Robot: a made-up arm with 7 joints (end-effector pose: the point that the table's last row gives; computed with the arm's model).
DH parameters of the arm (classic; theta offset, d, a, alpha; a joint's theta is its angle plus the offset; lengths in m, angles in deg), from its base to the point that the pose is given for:
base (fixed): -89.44 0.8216 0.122 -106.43
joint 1: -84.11 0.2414 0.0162 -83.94
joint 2: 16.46 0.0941 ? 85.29
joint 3: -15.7 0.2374 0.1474 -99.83
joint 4: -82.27 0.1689 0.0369 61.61
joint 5: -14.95 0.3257 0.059 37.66
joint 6: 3.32 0.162 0.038 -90
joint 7: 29.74 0 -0.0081 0
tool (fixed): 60.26 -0.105 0 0
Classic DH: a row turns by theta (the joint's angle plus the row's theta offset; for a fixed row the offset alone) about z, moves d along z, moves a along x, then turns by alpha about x.
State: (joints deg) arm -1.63 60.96 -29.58 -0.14 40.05 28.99 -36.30
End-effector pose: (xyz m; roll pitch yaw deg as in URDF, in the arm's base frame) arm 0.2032 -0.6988 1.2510 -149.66 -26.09 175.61
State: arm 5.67 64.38 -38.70 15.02 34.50 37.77 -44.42
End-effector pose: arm 0.0792 -0.7230 1.3133 -150.99 -17.65 173.82
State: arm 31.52 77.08 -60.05 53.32 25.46 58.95 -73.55
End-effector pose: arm -0.3009 -0.6527 1.3186 -152.78 -6.08 172.26
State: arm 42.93 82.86 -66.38 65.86 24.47 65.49 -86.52
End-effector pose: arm -0.4047 -0.5765 1.2886 -153.30 -7.28 173.49
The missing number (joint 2, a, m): 0.2473
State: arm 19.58 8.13 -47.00 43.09 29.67 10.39 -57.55
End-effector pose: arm 0.7554 -0.6382 1.2197 -68.28 -74.34 133.81
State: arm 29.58 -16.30 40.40 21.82 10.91 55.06 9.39
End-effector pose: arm 0.7520 -0.3628 0.4080 118.38 -36.76 -117.28
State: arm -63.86 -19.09 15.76 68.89 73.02 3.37 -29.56
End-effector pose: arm 1.0159 0.0870 1.2517 -86.60 -26.23 -175.15
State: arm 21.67 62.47 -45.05 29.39 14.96 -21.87 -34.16
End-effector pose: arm 0.0987 -0.7543 1.1456 -71.01 -36.37 117.85
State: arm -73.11 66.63 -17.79 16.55 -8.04 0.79 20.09
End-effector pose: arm 0.3298 0.1196 1.3335 -12.18 10.57 -165.56
